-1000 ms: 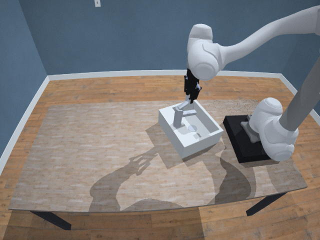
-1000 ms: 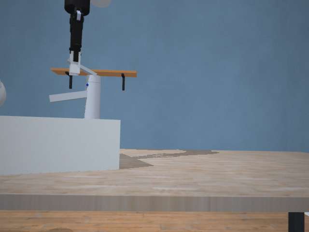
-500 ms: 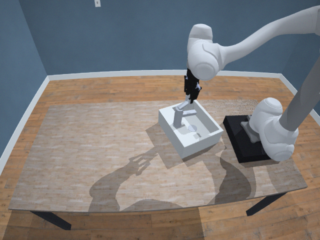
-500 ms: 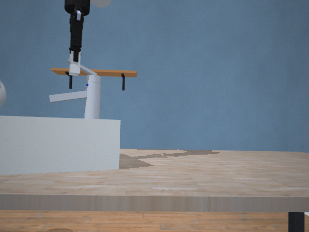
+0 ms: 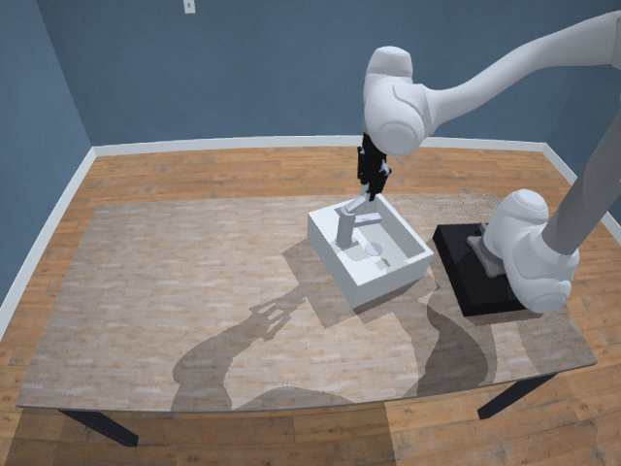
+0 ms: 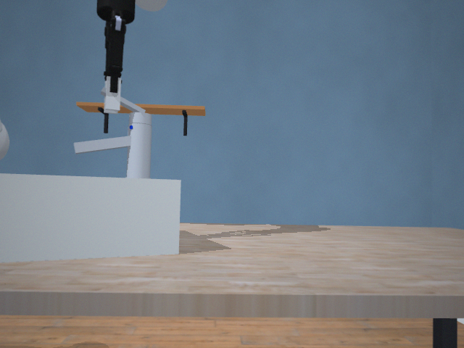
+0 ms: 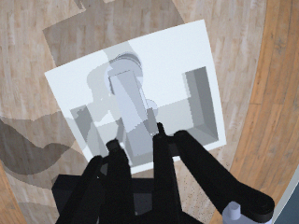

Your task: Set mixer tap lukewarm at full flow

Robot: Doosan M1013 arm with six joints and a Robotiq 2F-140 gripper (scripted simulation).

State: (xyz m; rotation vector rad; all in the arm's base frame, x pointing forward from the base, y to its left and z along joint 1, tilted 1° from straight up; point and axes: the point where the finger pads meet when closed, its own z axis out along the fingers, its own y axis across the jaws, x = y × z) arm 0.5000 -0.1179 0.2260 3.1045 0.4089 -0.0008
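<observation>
Right now my hand is 2 cm short of the lever, 1 cm to the right of it and 1 cm above it. Also, from my hand: white basin (26 cm below, 6 cm behind, 2 cm to the right); grey mixer tap (6 cm below, 4 cm ahead, 1 cm to the left).
</observation>
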